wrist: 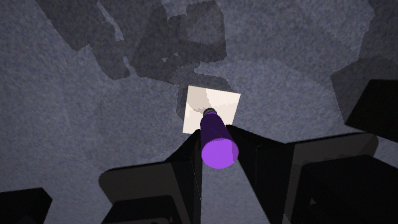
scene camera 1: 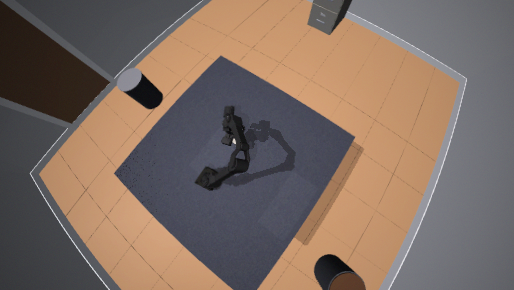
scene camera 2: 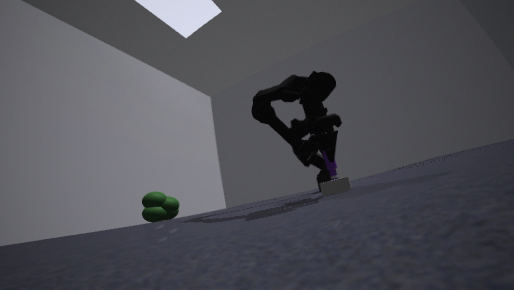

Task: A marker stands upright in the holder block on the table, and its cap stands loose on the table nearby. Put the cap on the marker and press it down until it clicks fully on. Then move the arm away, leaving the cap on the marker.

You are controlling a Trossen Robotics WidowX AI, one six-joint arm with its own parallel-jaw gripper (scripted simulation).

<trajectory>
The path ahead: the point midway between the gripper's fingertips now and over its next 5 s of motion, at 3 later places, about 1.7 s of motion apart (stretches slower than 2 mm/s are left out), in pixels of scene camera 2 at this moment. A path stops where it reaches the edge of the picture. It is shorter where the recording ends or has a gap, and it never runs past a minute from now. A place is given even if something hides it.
My gripper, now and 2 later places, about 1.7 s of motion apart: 330,163; 324,141; 329,154
</trajectory>
